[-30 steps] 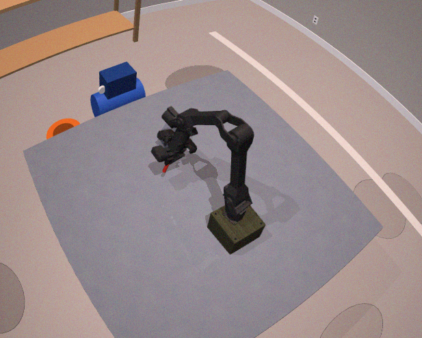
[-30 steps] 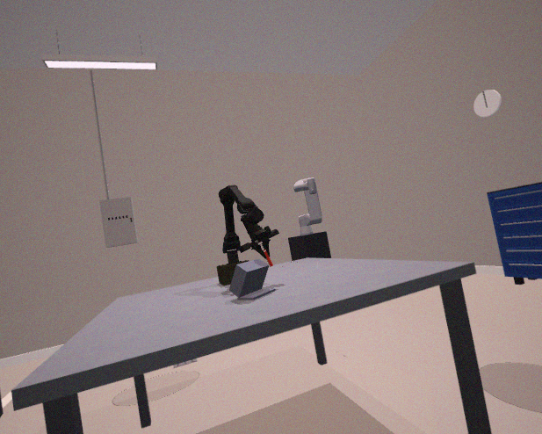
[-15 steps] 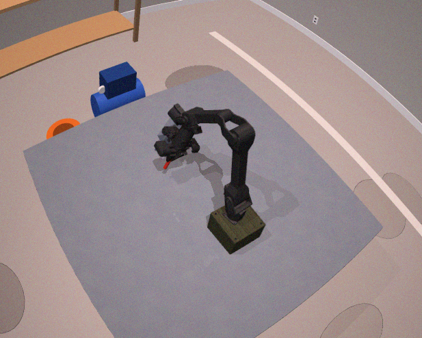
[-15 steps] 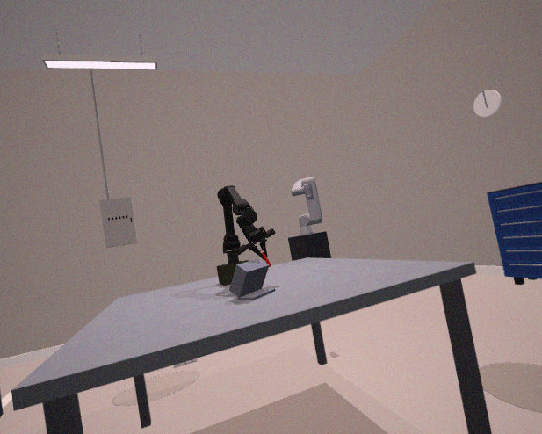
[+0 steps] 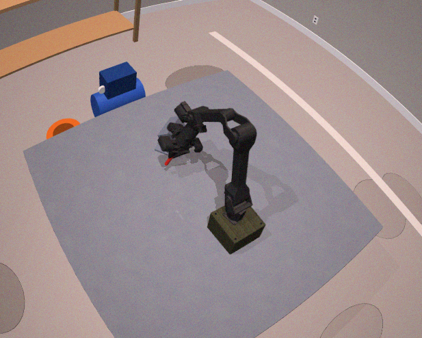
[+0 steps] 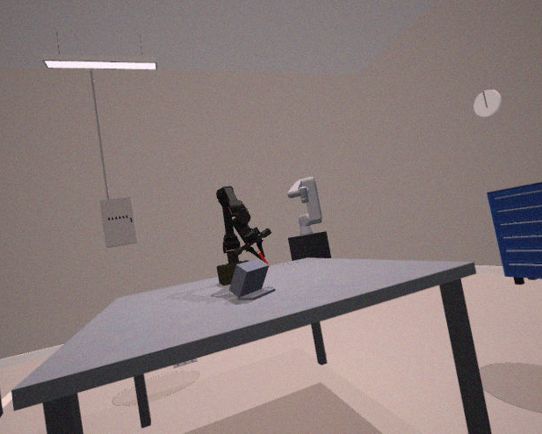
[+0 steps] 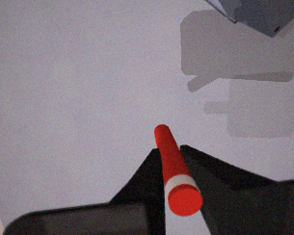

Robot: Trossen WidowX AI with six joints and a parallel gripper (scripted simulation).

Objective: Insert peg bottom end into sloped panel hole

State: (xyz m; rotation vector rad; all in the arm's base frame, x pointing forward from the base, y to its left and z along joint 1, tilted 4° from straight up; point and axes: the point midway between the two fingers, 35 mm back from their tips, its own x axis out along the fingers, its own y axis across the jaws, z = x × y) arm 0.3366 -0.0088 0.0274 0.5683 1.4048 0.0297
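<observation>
The grey sloped panel lies 120 mm ahead of my gripper tip, 130 mm to the right of it and 50 mm below it. From my gripper tip the other things lie so: peg (10 mm behind, 10 mm above).
</observation>
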